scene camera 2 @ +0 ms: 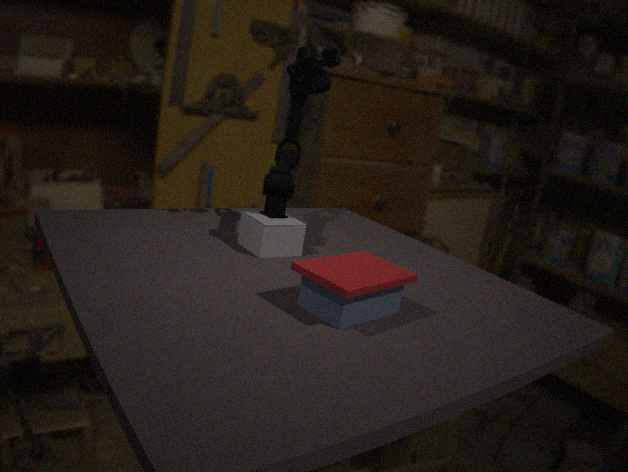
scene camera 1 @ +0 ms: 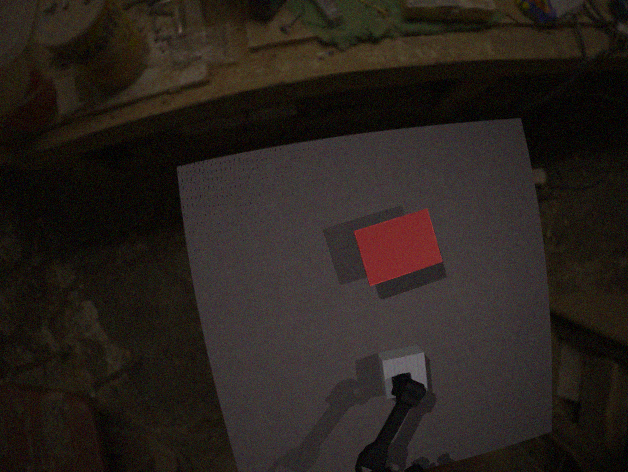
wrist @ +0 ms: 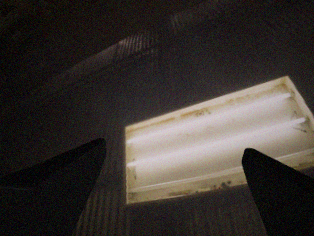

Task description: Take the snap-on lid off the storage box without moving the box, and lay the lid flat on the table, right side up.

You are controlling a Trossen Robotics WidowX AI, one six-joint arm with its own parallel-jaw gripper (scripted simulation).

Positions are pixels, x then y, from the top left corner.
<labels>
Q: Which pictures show the red lid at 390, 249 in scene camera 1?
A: Scene camera 2 and scene camera 1 only.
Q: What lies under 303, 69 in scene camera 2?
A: My gripper.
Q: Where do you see a red lid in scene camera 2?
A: At 350, 275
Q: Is my gripper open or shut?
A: Open.
</labels>
